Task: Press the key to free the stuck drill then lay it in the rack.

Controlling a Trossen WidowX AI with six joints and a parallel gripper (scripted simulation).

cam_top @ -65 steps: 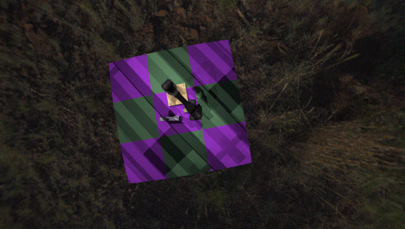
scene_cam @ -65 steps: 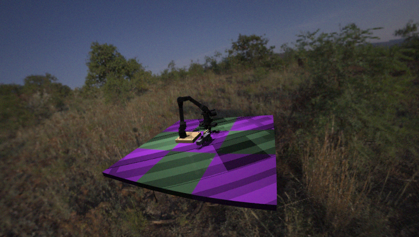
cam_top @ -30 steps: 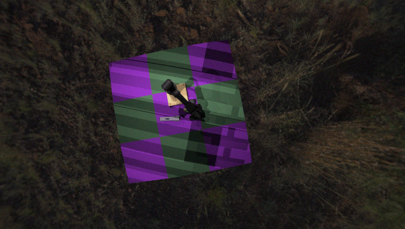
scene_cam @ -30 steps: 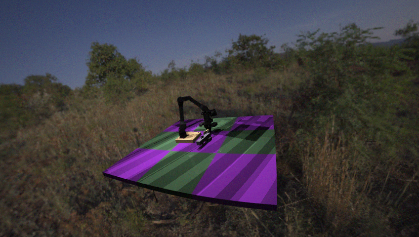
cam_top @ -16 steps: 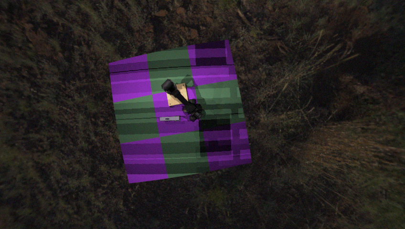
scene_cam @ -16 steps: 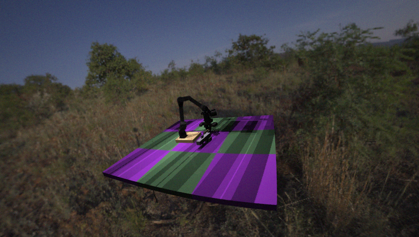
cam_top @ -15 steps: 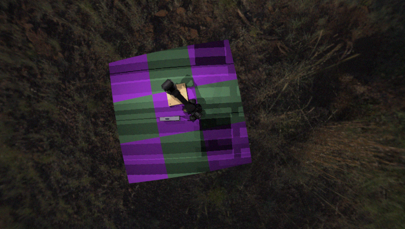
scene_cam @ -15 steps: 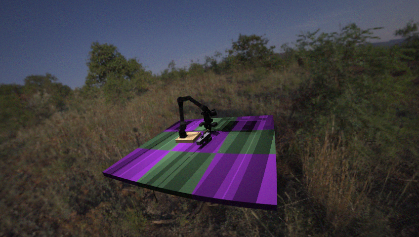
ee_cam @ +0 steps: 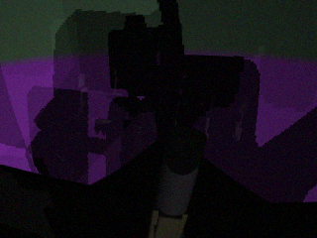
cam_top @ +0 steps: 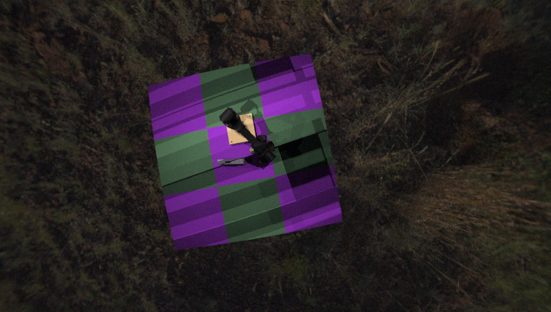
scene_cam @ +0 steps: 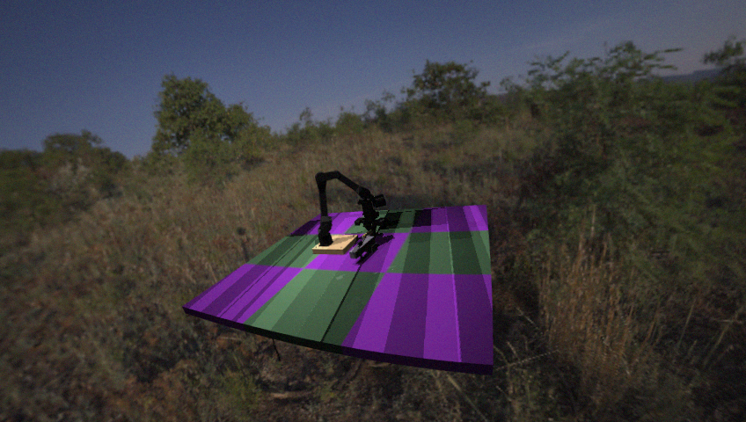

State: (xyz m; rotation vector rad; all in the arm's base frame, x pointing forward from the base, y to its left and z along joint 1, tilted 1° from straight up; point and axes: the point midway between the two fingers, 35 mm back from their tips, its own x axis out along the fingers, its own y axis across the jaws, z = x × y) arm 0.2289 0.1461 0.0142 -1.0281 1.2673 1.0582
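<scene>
My gripper tip is now 10 mm past the drill, 40 mm to the left of it and 30 mm below it. Round my gripper tip: grey block (10 mm behind, 50 mm to the right, 10 mm above).
</scene>
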